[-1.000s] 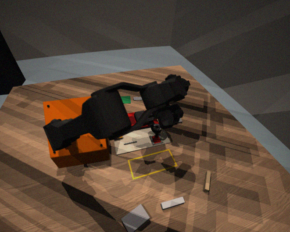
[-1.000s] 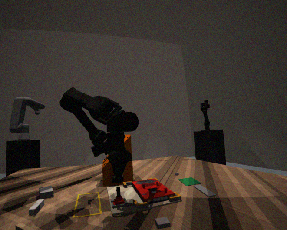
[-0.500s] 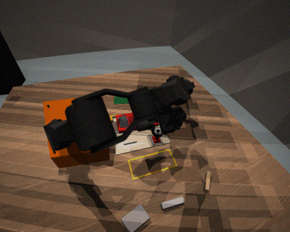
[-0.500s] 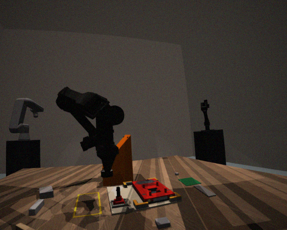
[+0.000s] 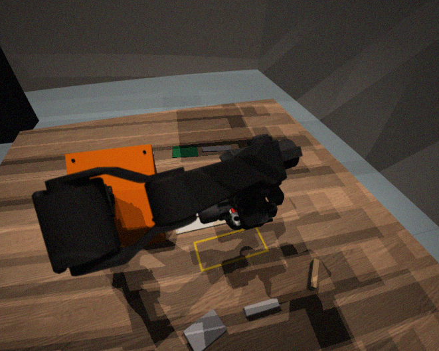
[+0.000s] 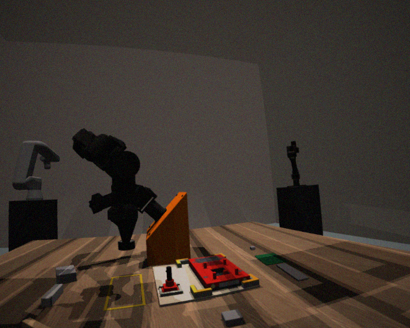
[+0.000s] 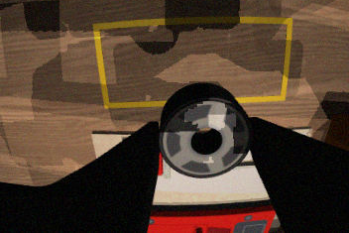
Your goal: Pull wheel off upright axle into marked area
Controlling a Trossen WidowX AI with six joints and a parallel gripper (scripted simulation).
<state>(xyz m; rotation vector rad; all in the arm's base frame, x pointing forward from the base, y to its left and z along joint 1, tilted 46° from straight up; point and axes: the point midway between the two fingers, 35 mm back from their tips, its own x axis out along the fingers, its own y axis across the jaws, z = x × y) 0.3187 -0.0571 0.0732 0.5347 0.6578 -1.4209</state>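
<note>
The upright axle lies 40 mm ahead of my gripper tip, 90 mm to the left of it and 80 mm below it. The rest, counted from my gripper tip: wooden stick 180 mm ahead, 130 mm to the right, 100 mm below; wheel right at my gripper tip; green tile 90 mm behind, 420 mm to the left, 110 mm below.
</note>
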